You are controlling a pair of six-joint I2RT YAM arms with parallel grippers.
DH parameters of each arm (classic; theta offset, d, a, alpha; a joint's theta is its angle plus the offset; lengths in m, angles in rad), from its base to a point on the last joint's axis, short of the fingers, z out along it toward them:
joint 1: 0 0.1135 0.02 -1.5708
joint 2: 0 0 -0.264 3.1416
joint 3: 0.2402 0 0.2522 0
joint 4: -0.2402 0 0.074 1.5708
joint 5: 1.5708 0 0 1.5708
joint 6: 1.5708 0.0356 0 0
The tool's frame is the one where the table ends.
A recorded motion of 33 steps. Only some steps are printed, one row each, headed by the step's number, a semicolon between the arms.
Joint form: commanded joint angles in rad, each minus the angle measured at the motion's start. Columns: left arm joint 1, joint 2, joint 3, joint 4, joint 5, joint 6; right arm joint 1, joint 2, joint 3, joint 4, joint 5, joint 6.
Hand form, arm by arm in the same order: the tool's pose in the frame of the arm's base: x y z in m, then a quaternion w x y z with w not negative. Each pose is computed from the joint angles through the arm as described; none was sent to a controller.
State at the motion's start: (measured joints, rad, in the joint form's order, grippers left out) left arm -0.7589 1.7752 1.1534 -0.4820 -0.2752 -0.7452; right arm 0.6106 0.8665 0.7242 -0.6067 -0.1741 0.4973
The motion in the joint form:
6: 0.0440 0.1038 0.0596 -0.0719 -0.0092 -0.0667; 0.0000 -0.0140 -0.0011 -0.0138 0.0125 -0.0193
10: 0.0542 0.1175 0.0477 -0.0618 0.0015 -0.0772; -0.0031 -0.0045 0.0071 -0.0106 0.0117 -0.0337
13: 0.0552 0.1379 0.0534 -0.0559 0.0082 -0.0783; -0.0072 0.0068 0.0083 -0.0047 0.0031 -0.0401
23: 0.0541 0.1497 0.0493 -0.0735 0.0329 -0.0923; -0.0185 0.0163 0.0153 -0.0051 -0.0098 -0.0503
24: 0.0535 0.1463 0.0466 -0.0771 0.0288 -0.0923; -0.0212 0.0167 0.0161 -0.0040 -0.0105 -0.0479
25: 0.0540 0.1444 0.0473 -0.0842 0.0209 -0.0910; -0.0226 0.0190 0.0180 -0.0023 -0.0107 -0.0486
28: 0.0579 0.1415 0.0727 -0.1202 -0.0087 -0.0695; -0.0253 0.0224 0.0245 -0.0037 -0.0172 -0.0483
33: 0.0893 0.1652 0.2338 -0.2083 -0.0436 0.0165; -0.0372 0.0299 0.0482 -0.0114 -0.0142 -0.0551
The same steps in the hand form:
6: 0.2836 -0.2330 0.1593 0.22132 -0.07196 0.97237 -0.01865; 0.1415 0.1060 0.2658 0.30192 -0.09268 0.90981 0.26926
10: 0.2851 -0.2298 0.1517 0.21246 -0.08017 0.97372 -0.01718; 0.1436 0.1068 0.2672 0.30483 -0.09802 0.90885 0.26733
13: 0.2872 -0.2314 0.1462 0.20721 -0.08014 0.97487 -0.01656; 0.1456 0.1077 0.2663 0.30243 -0.10064 0.90913 0.26814
23: 0.2846 -0.2309 0.1403 0.18727 -0.08271 0.97870 -0.01530; 0.1480 0.1074 0.2671 0.30100 -0.10258 0.90905 0.26926
24: 0.2838 -0.2302 0.1407 0.18764 -0.08254 0.97868 -0.01287; 0.1484 0.1071 0.2674 0.30147 -0.10044 0.90897 0.26980
25: 0.2835 -0.2295 0.1414 0.18875 -0.08242 0.97853 -0.00830; 0.1491 0.1072 0.2678 0.30224 -0.10019 0.90874 0.26984
28: 0.2863 -0.2286 0.1481 0.19592 -0.07527 0.97770 0.00748; 0.1498 0.1074 0.2693 0.30168 -0.10015 0.90818 0.27235
33: 0.3127 -0.2333 0.1799 0.22390 -0.05462 0.97294 0.01634; 0.1526 0.1065 0.2753 0.30839 -0.09750 0.90688 0.27009

